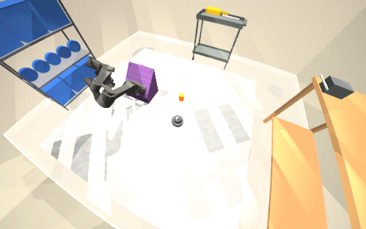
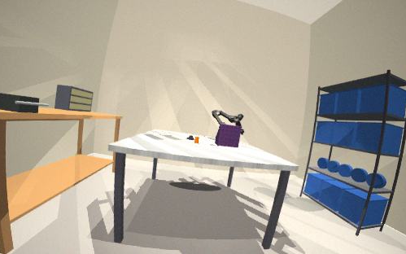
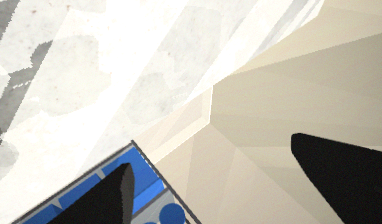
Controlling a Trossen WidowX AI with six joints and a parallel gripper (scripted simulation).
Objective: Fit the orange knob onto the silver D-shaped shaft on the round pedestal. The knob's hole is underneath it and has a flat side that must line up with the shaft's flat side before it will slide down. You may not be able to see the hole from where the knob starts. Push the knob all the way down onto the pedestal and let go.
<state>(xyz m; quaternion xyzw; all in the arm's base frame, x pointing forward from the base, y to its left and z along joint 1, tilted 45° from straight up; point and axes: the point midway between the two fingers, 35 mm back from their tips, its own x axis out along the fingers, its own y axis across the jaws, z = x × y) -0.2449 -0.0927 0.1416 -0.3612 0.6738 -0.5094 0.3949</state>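
The orange knob lies 51 cm ahead of my gripper tip, 32 cm to the left of it and 10 cm below it. Round my gripper tip: pedestal: 59 cm ahead, 14 cm to the left, 12 cm below.
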